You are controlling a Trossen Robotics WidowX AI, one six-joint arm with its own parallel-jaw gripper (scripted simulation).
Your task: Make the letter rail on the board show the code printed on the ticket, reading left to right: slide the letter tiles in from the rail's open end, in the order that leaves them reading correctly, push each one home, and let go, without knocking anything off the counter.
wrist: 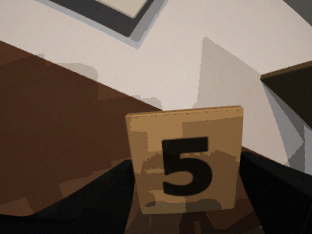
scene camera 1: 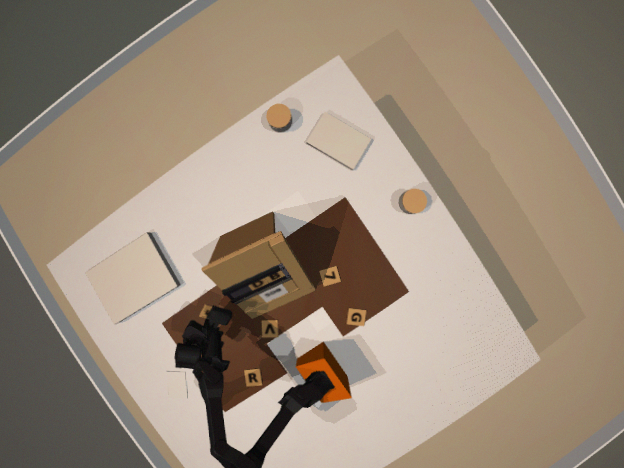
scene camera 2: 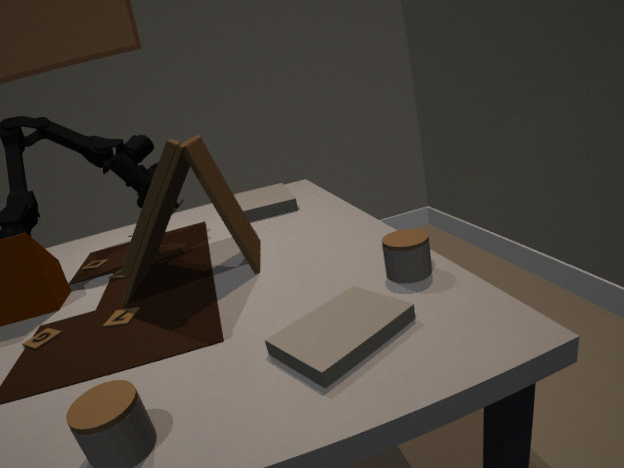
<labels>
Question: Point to a brown mat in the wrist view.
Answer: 69,129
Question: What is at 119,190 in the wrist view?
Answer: My gripper.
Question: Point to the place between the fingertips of my gripper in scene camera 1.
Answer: At 210,312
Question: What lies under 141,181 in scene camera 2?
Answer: My gripper.
</labels>
